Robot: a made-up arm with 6 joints. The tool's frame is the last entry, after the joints.
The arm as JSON. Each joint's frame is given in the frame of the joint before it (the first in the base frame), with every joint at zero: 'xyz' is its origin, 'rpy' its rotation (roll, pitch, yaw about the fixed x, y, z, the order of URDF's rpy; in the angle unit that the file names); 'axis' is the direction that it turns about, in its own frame. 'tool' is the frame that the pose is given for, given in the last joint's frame.
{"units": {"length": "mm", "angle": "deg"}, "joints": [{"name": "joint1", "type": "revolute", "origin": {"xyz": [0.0, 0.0, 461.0], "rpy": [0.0, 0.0, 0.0]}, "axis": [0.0, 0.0, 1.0]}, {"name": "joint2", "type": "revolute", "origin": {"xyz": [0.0, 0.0, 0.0], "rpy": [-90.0, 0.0, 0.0]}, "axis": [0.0, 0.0, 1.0]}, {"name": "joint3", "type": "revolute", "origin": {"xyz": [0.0, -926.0, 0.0], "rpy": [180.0, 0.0, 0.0]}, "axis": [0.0, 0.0, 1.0]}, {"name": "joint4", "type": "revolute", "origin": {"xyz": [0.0, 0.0, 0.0], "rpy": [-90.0, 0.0, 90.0]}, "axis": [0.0, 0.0, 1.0]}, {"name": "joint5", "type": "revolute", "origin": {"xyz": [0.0, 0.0, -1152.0], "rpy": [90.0, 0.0, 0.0]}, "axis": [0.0, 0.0, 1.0]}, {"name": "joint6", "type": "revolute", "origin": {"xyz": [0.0, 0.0, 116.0], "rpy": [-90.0, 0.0, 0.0]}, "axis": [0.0, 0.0, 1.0]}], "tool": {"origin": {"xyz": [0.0, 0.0, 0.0], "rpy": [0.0, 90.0, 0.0]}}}
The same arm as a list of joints. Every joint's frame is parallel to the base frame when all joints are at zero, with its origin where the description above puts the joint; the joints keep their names.
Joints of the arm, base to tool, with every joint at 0 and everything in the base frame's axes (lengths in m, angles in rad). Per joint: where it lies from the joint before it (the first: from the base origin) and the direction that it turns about. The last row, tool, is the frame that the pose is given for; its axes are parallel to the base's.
joint1: axis 0 0 1 xyz 0 0 0.461
joint2: axis 0 1 0 xyz 0 0 0
joint3: axis 0 -1 0 xyz 0 0 0.926
joint4: axis -1 0 0 xyz 0 0 0
joint5: axis 0 -1 0 xyz 1.152 0 0
joint6: axis -1 0 0 xyz 0 -0.116 0
tool: xyz 0 0 0

